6 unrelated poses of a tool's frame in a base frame.
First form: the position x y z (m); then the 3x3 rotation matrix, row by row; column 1 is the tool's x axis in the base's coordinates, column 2 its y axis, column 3 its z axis. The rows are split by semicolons.
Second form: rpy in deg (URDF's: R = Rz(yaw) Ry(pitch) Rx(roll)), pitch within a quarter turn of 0, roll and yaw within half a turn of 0; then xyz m. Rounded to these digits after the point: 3 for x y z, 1 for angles. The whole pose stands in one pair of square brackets.
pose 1, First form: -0.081 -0.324 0.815; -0.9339 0.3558 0.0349; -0.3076 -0.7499 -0.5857; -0.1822 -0.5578 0.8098
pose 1, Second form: [-34.6 10.5 -161.8 -0.081 -0.324 0.815]
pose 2, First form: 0.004 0.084 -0.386; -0.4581 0.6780 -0.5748; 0.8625 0.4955 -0.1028; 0.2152 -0.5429 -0.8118
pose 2, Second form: [-146.2 -12.4 118.0 0.004 0.084 -0.386]
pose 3, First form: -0.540 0.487 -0.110; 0.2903 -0.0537 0.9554; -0.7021 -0.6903 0.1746; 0.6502 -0.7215 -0.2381
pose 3, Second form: [-108.3 -40.6 -67.5 -0.540 0.487 -0.110]
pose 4, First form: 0.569 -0.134 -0.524; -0.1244 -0.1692 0.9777; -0.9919 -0.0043 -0.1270; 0.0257 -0.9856 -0.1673
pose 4, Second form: [-99.6 -1.5 -97.1 0.569 -0.134 -0.524]
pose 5, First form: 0.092 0.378 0.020; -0.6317 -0.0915 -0.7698; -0.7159 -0.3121 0.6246; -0.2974 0.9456 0.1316
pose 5, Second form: [82.1 17.3 -131.4 0.092 0.378 0.020]
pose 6, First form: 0.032 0.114 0.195; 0.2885 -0.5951 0.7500; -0.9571 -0.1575 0.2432; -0.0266 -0.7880 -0.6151
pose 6, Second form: [-128.0 1.5 -73.2 0.032 0.114 0.195]
